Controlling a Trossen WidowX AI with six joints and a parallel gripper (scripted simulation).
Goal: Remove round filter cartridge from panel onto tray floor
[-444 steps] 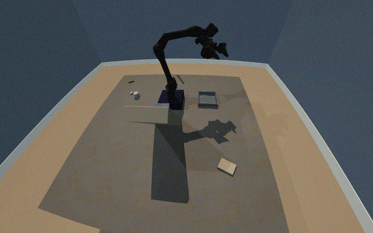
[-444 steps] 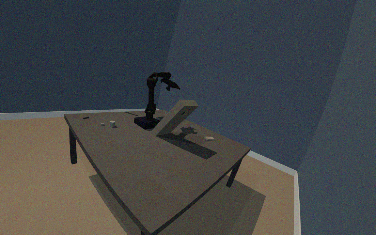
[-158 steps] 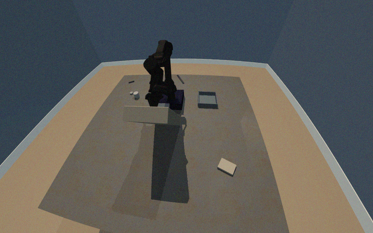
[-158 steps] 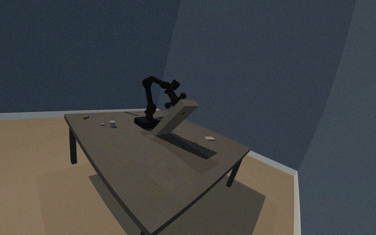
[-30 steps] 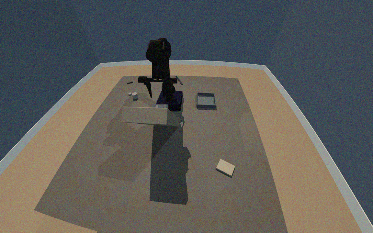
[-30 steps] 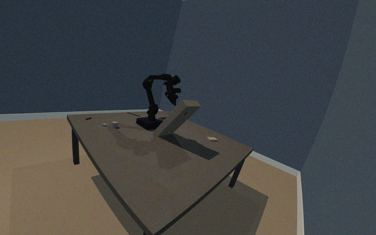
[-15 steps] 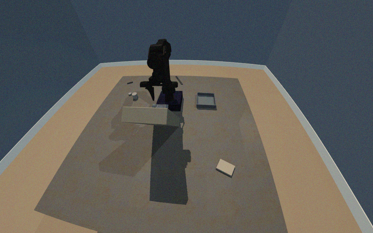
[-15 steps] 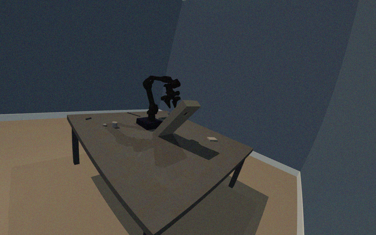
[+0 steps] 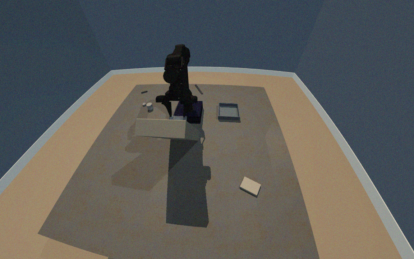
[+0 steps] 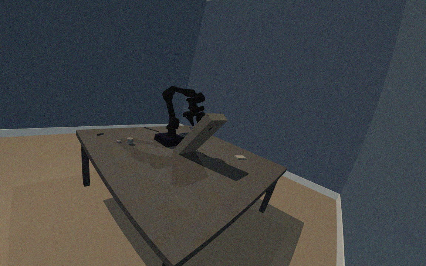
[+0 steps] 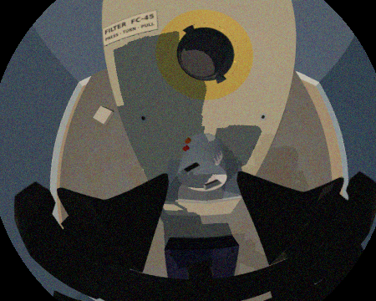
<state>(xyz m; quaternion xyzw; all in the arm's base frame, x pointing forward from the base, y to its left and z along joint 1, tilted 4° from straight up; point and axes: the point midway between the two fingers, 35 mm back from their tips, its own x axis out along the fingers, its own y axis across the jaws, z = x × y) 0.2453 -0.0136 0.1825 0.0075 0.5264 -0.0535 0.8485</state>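
My gripper tip is 10 mm short of the round filter cartridge and 10 mm above it. From my gripper tip the other things lie so: blue-grey tray 270 mm behind, 310 mm to the left, 220 mm below.
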